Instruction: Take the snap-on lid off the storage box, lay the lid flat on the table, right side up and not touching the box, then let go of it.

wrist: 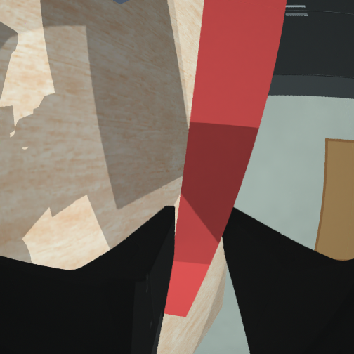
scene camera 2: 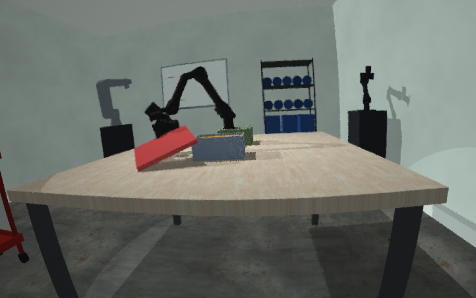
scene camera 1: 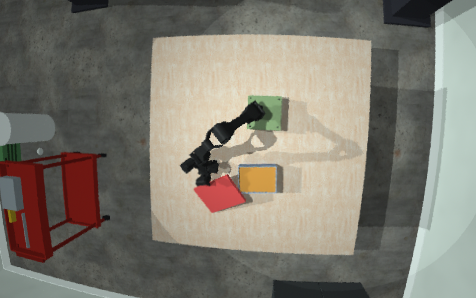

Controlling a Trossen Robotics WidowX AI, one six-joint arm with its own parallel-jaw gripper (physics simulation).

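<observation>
The red lid (scene camera 1: 220, 195) (scene camera 2: 165, 149) (wrist: 235, 65) is off the storage box and tilted steeply, its left end low at the table and its right end raised. My gripper (scene camera 1: 205, 181) (scene camera 2: 167, 135) (wrist: 198, 215) is shut on the lid's edge, with a finger on each side in the wrist view. The blue-grey storage box (scene camera 1: 257, 165) (scene camera 2: 218, 148) stands open and upright to the right of the lid, orange showing inside. The lid's right corner is very near the box's left side; whether they touch I cannot tell.
A green block (scene camera 1: 272, 102) (scene camera 2: 245, 135) with corner dots stands at the arm's base, behind the box on the wooden table (scene camera 1: 310, 215) (scene camera 2: 280, 185). A red cart (scene camera 1: 40, 220) stands on the floor left of the table.
</observation>
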